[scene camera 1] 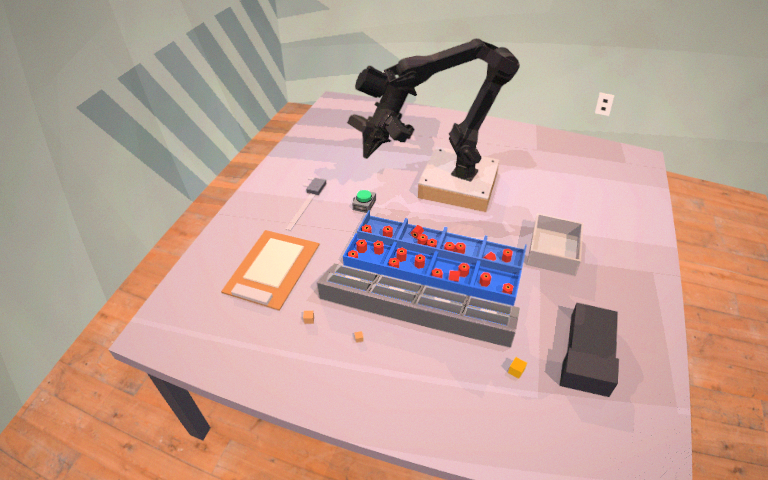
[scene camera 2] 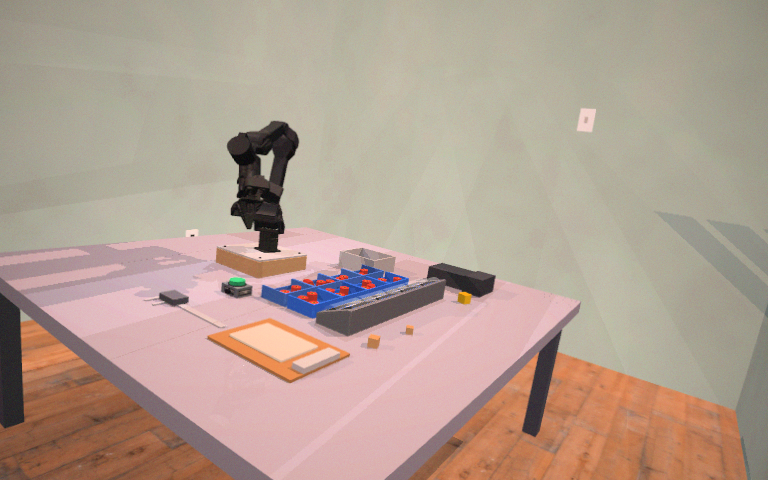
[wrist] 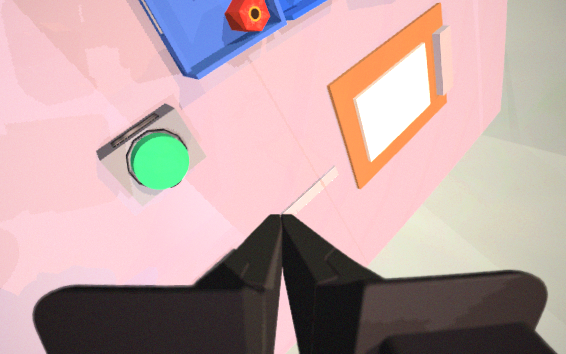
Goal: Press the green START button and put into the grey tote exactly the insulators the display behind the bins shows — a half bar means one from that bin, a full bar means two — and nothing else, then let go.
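My gripper point(scene camera 1: 368, 153) point(scene camera 2: 248, 226) point(wrist: 280, 225) is shut and empty, raised above the table behind the green START button point(scene camera 1: 364, 196) point(scene camera 2: 237, 281) point(wrist: 160, 161), and apart from it. The blue bins point(scene camera 1: 419, 278) point(scene camera 2: 305, 307) point(wrist: 200, 65) stand in two rows of four and hold several red insulators, one of them an insulator point(scene camera 1: 419, 260) in the front row; some lie tipped. The grey display point(scene camera 1: 413, 308) point(scene camera 2: 390, 310) runs along the bins' far side from the arm. Its windows show pale strips in scene camera 1; I cannot read their lengths. The grey tote point(scene camera 1: 555, 264) point(scene camera 2: 351, 260) looks empty inside.
An orange board point(scene camera 1: 305, 254) point(scene camera 2: 283, 373) point(wrist: 345, 105) lies left of the display. A dark plug-like block point(scene camera 1: 316, 186) point(scene camera 2: 173, 297) lies near the button. A black block point(scene camera 1: 591, 345) point(scene camera 2: 461, 278), a yellow cube point(scene camera 1: 517, 367) point(scene camera 2: 464, 297) and two small orange cubes stand on the table.
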